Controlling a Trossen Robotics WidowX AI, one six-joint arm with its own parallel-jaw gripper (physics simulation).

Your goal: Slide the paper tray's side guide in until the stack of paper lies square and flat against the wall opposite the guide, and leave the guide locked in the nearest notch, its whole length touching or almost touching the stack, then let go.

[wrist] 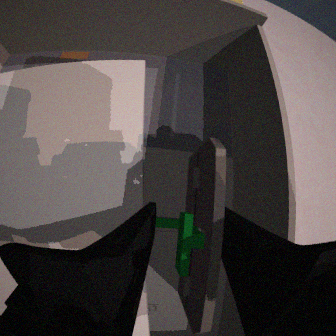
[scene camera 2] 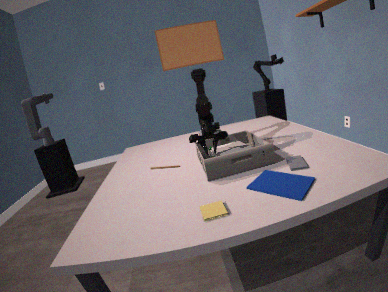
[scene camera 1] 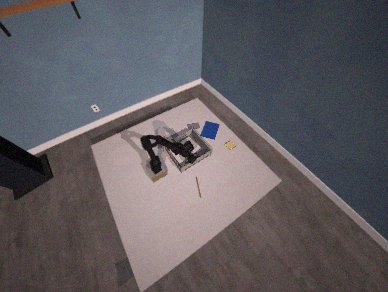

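The grey paper tray stands on the table. In the wrist view, the white paper stack lies left of the upright grey side guide; its right edge looks straight, and a dark strip of tray floor shows between them at the far part. The guide's green latch is on its stack side. My gripper is down inside the tray, partly open, one finger each side of the guide and latch, gripping neither. The near ends of stack and guide are partly hidden; notch engagement cannot be seen.
The tray's side wall stands right of the right finger. A blue notebook, a grey block, a yellow pad and a thin brown stick lie around the tray.
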